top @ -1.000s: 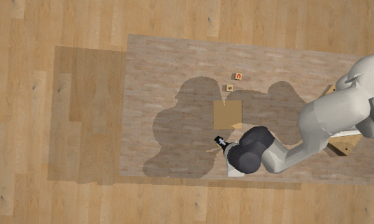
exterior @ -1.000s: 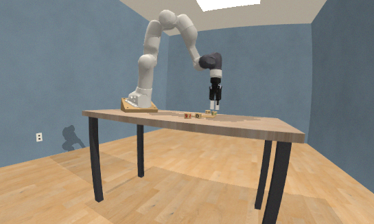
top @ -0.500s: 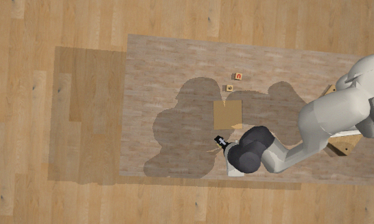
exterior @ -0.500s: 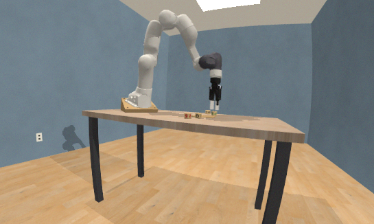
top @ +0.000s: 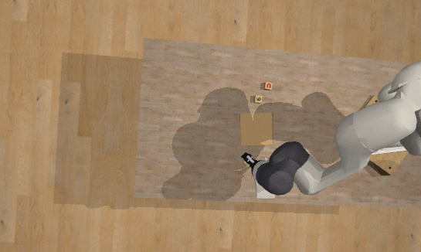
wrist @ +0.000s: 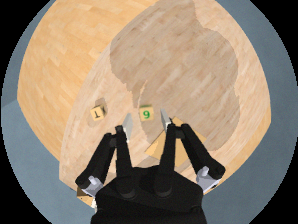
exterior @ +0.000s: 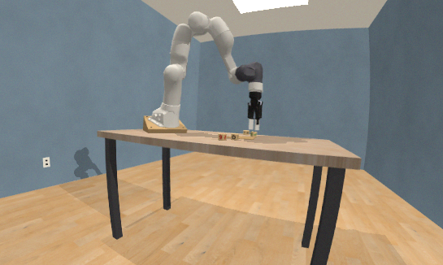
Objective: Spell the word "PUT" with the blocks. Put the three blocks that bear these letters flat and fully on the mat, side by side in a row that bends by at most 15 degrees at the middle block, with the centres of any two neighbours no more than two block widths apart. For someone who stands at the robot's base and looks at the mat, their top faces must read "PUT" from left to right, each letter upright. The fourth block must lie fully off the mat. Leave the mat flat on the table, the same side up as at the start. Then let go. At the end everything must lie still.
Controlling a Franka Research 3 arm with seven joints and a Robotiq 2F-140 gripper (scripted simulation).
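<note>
The green P block lies 6 cm below my hand. Round my hand: T block: 9 cm to the left, 7 cm behind, 6 cm below; then block marked 6: 27 cm to the right, 6 cm below, 3 cm behind; then tan mat: 14 cm to the right, 7 cm below, 3 cm behind.
</note>
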